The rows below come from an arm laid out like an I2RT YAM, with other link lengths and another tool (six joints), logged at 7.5 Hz.
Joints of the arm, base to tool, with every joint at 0 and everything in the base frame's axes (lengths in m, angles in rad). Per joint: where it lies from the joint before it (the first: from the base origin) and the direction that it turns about. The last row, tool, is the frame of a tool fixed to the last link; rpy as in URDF.
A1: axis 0 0 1 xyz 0 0 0.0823
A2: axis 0 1 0 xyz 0.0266 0.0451 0.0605
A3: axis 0 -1 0 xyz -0.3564 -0.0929 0
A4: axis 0 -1 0 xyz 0.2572 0.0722 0.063
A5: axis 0 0 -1 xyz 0.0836 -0.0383 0.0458
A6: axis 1 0 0 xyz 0.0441 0 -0.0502
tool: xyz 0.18 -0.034 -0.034 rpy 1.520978 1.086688 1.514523
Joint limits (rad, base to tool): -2.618..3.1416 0..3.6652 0..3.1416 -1.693..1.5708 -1.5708..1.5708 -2.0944..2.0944
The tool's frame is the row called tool.
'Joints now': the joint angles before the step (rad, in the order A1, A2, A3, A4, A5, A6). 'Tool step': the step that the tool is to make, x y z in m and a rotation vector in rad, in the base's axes. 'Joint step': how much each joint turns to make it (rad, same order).
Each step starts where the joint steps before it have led.
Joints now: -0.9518, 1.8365, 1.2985, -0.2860, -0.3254, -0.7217
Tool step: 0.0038, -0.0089, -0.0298, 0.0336, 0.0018, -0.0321
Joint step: -0.0007, 0.0619, -0.0127, 0.0580, 0.0078, 0.0372
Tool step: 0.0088, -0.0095, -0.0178, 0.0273, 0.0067, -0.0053
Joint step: 0.0014, 0.0625, 0.0410, -0.0007, -0.0034, 0.0125
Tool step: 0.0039, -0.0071, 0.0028, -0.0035, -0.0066, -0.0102
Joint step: -0.0001, 0.0142, 0.0272, -0.0031, 0.0041, 0.0103
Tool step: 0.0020, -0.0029, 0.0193, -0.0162, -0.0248, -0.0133
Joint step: 0.0001, -0.0229, 0.0178, -0.0075, 0.0010, 0.0181
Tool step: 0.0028, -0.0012, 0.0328, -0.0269, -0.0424, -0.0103
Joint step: 0.0000, -0.0423, 0.0244, -0.0134, -0.0062, 0.0217
